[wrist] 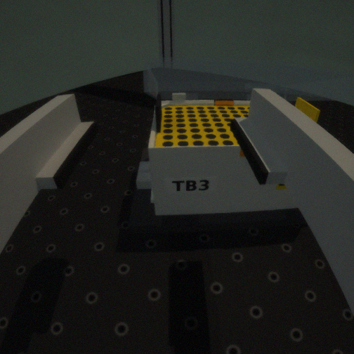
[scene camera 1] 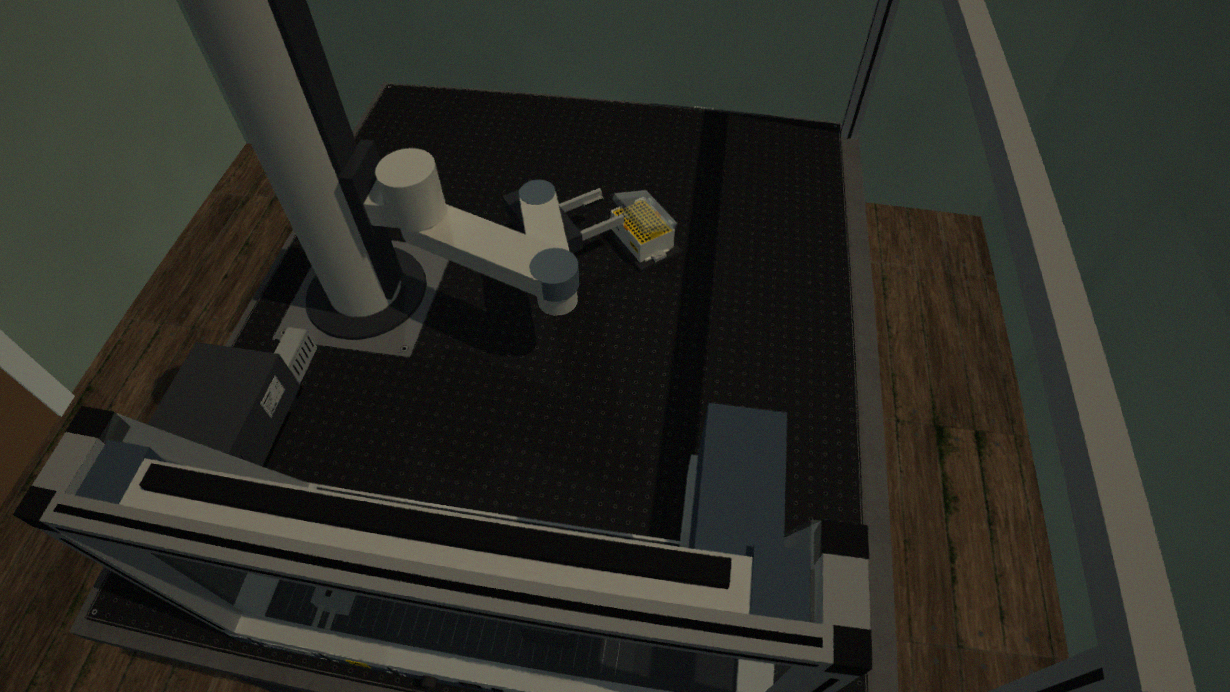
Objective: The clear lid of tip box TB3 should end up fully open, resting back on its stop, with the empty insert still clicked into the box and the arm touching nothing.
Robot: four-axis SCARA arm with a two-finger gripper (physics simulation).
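Places are measured from the arm's base along level axes (x ahead, y left, z up), in centimetres.
Pixels of known places: gripper, fingertip midpoint: [scene camera 1: 611, 205]; arm's base, origin of the base link: [scene camera 1: 367, 294].
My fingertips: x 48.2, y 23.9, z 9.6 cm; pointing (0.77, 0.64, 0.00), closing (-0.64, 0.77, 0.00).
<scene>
For each thing: its middle in the pictures, then the offset to it from my fingertips. "spot": a spot on its surface instead.
- Tip box TB3, body centre: [scene camera 1: 641, 229] dy -1.0, dx +6.7, dz -5.1 cm
- yellow insert, body centre: [scene camera 1: 642, 218] dy -1.0, dx +6.7, dz -1.9 cm
- clear lid, surface spot: [scene camera 1: 660, 209] spot: dy +0.6, dx +10.3, dz -0.3 cm
- grey base plate, body centre: [scene camera 1: 367, 292] dy -23.9, dx -48.2, dz -9.0 cm
- dark controller box, surface spot: [scene camera 1: 219, 391] spot: dy -58.0, dx -59.0, dz +3.1 cm
- blue-grey block, surface spot: [scene camera 1: 744, 473] spot: dy -77.8, dx +25.6, dz +40.4 cm
- frame beam, body centre: [scene camera 1: 417, 525] dy -88.2, dx -3.2, dz +41.8 cm
Tip box TB3 [scene camera 1: 653, 247] [wrist: 200, 192] is white and stands on the dark perforated deck, its label facing the wrist camera. The yellow insert [scene camera 1: 643, 222] [wrist: 200, 125] with rows of dark, empty holes sits in its top. The clear lid [scene camera 1: 660, 209] [wrist: 151, 84] is raised and tilted over the box; its exact angle is hard to tell. My gripper [scene camera 1: 610, 207] [wrist: 162, 107] is shut and empty, a gap showing between its fingers. One finger overlaps the box's near right part in the wrist view; whether it touches box or lid is hidden.
The arm's column [scene camera 1: 292, 163] and grey base plate [scene camera 1: 378, 340] stand at the left. A dark controller box [scene camera 1: 219, 391] is at the lower left. A blue-grey block [scene camera 1: 744, 473] stands at the lower right. A frame beam [scene camera 1: 430, 516] crosses the front.
</scene>
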